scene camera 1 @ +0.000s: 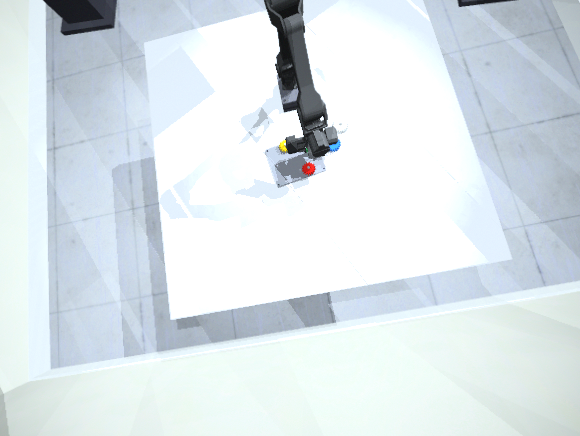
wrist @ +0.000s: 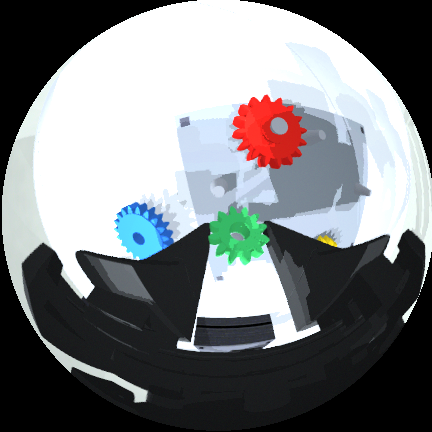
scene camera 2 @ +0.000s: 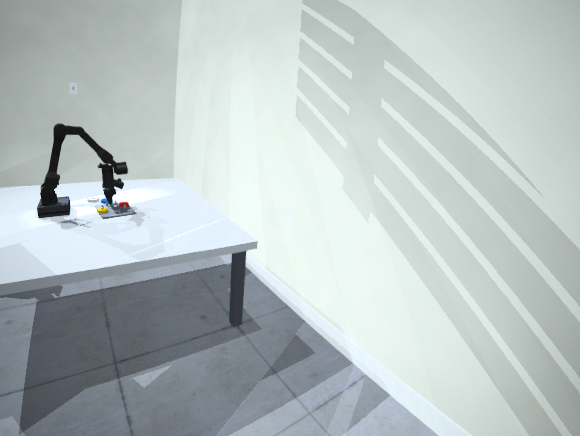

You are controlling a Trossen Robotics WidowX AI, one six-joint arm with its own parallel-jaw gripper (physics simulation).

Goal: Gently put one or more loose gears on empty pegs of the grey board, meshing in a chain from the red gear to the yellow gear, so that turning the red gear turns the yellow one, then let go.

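Where they show: gripper, between the fingertips: (wrist: 236,227) (scene camera 2: 110,203); arm's base, origin of its link: (scene camera 1: 289,82) (wrist: 243,350) (scene camera 2: 49,203).
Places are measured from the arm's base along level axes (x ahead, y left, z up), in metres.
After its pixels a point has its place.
Observation:
My gripper (scene camera 1: 305,149) @(x 0.287, y 0.072, z -0.036 m) (scene camera 2: 110,201) @(x 0.287, y 0.072, z -0.036 m) (wrist: 236,227) @(x 0.287, y 0.072, z -0.036 m) is shut on the green gear (wrist: 223,235) @(x 0.288, y 0.082, z -0.020 m), with a finger on either side of it, low over the edge area of the grey board (scene camera 1: 272,161) @(x 0.314, y -0.090, z -0.048 m) (scene camera 2: 118,214) @(x 0.337, y -0.088, z -0.048 m) (wrist: 200,150) @(x 0.340, y 0.105, z -0.048 m). Whether the gear touches the board cannot be told. The red gear (scene camera 1: 308,169) @(x 0.367, y 0.056, z -0.031 m) (scene camera 2: 124,204) (wrist: 250,131) @(x 0.354, y 0.073, z -0.033 m) sits on a peg. The yellow gear (scene camera 1: 283,146) @(x 0.260, y -0.040, z -0.032 m) (scene camera 2: 102,210) @(x 0.257, y -0.052, z -0.034 m) (wrist: 327,241) @(x 0.277, y -0.032, z -0.039 m) is partly hidden by a finger in the wrist view. Bare pegs show: one (wrist: 218,190) @(x 0.315, y 0.089, z -0.027 m) near the green gear, one (wrist: 320,134) @(x 0.365, y 0.024, z -0.027 m) beside the red gear, one (wrist: 362,190) @(x 0.341, y -0.061, z -0.035 m) at the far edge.
A loose blue gear (scene camera 1: 335,145) @(x 0.271, y 0.170, z -0.039 m) (scene camera 2: 104,200) @(x 0.250, y 0.141, z -0.039 m) (wrist: 132,230) @(x 0.269, y 0.165, z -0.039 m) lies off the board, close to one finger. A loose white gear (scene camera 1: 341,125) @(x 0.179, y 0.204, z -0.053 m) (scene camera 2: 93,199) @(x 0.186, y 0.177, z -0.041 m) lies behind it on the white table (scene camera 1: 325,250) @(x 0.688, y 0.104, z -0.056 m) (scene camera 2: 200,235) @(x 0.698, y -0.409, z -0.056 m). The arm hides part of the board in scene camera 1.

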